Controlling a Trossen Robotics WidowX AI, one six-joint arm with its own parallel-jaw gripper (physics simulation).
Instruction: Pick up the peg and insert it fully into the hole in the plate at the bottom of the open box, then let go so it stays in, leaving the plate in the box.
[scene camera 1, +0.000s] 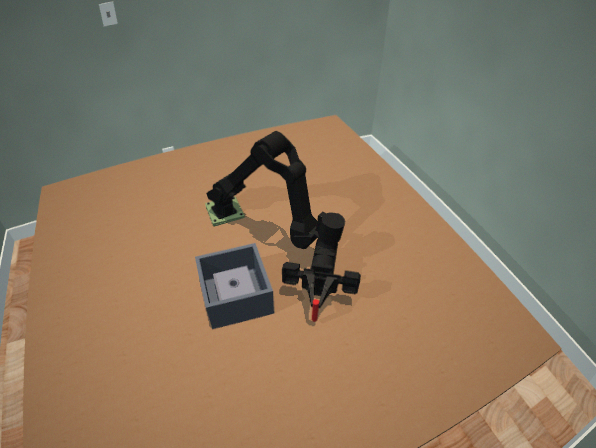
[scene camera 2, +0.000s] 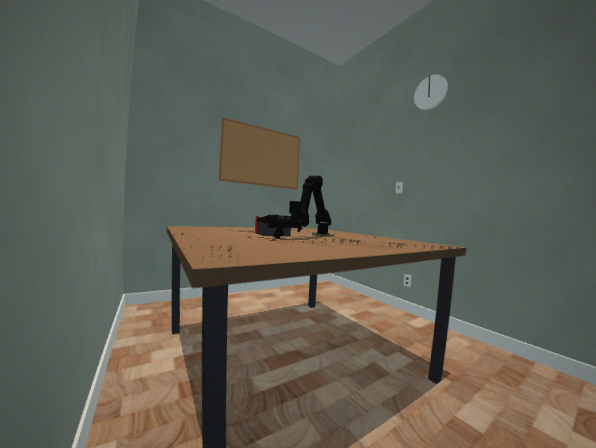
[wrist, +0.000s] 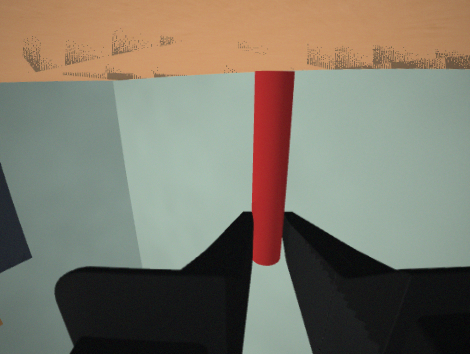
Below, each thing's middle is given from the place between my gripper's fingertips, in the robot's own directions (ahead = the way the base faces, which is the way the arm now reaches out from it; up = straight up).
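Measured from my hand, the red peg (wrist: 273, 95) is 20 mm below. The blue-grey box (scene camera 1: 260, 303) is 120 mm to the right of my hand, 180 mm behind it and 40 mm below it. I find the pale plate (scene camera 1: 235, 282) 120 mm to the right of my hand and 180 mm behind it as well, and 50 mm below.
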